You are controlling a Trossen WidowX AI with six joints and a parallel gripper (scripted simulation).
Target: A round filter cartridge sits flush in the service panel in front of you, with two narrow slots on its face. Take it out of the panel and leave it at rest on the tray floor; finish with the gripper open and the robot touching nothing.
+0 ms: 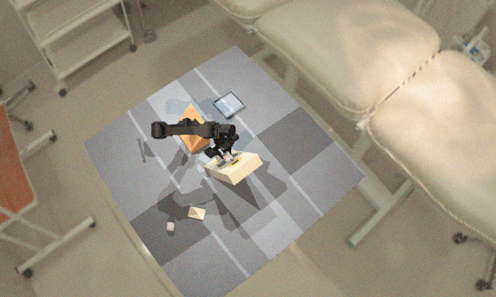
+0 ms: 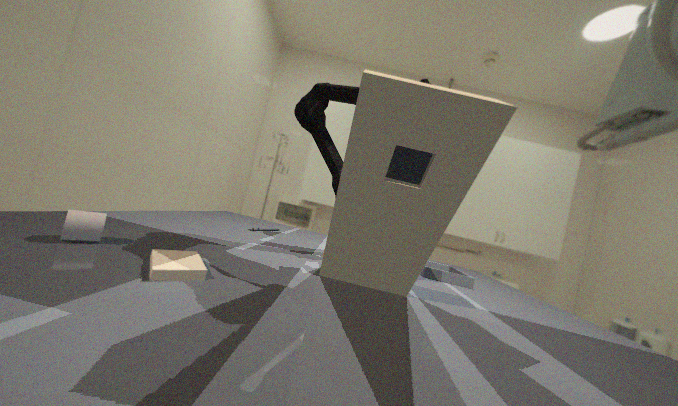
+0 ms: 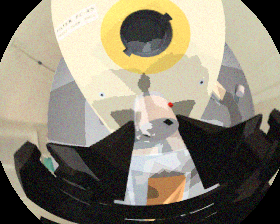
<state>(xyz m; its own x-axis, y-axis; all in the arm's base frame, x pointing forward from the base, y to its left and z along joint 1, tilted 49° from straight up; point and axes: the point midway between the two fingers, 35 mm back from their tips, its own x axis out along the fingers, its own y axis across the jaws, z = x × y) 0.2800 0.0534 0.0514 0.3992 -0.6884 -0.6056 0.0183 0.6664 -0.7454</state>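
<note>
The service panel is 4 cm ahead of my gripper tip and 3 cm below it. Round my gripper tip: square tray: 34 cm behind, 29 cm to the left, 19 cm below; round filter cartridge: right at my gripper tip; flat block: 30 cm to the right, 19 cm below, 9 cm ahead.
</note>
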